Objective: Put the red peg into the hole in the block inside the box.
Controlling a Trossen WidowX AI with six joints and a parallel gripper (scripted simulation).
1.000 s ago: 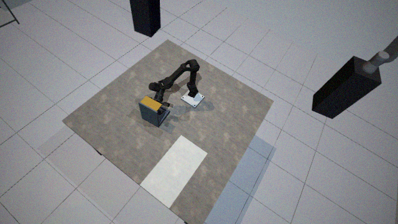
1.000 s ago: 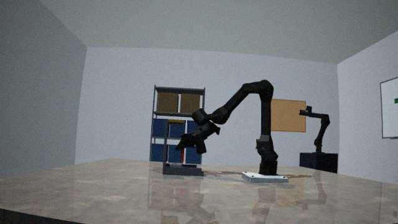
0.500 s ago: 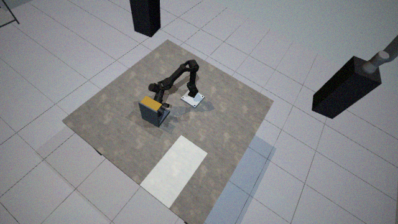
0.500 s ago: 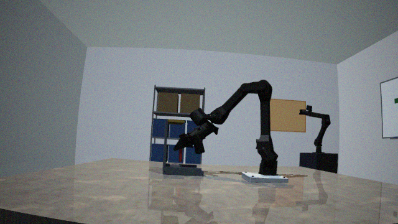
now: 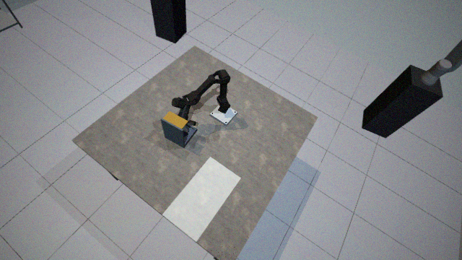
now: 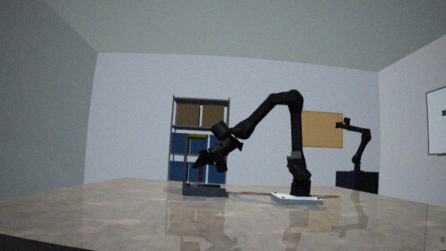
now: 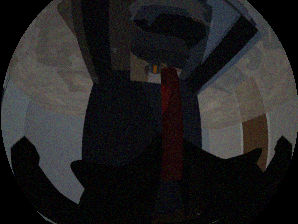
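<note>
Right now the orange roof is 120 mm above my gripper tip, 10 mm to the right of it and 10 mm behind it. Round my gripper tip: red peg 30 mm behind, 10 mm below.
</note>
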